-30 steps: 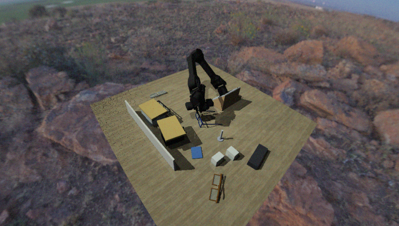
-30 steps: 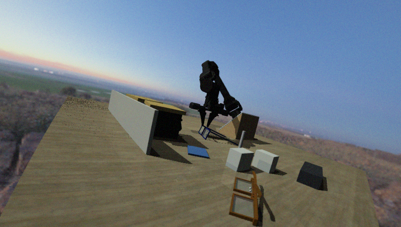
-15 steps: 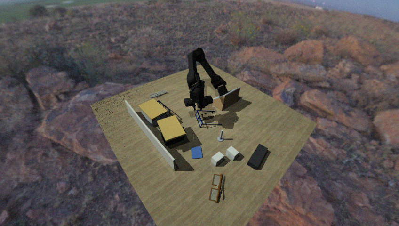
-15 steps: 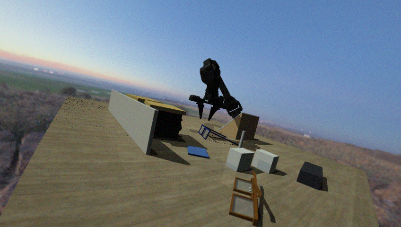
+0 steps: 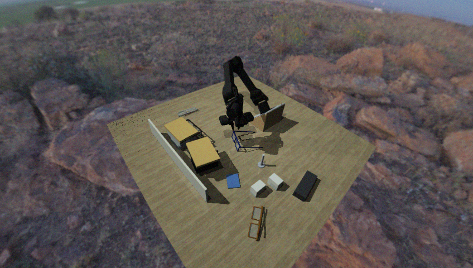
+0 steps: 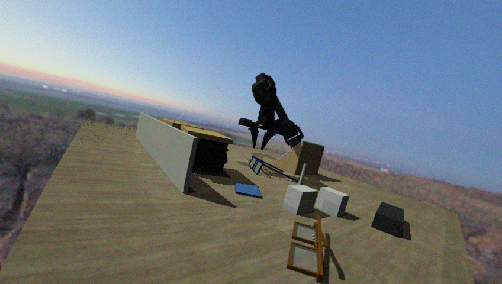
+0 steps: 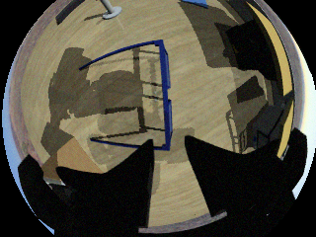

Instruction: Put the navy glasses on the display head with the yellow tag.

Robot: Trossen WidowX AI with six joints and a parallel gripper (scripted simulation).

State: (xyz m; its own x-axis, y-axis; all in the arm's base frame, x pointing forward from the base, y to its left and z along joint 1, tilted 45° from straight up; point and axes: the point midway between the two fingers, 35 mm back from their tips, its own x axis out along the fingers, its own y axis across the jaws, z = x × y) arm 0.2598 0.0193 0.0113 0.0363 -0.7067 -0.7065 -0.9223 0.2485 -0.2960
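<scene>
Now: the grey post 240 mm to the left of my gripper tip, 50 mm below it and 10 mm ahead of it. Also, from my gripper tip: blue pad: 230 mm to the left, 200 mm ahead, 80 mm below; black box: 480 mm to the left, 70 mm behind, 60 mm below; long white wall: 370 mm ahead, 50 mm to the right, 20 mm below.
</scene>
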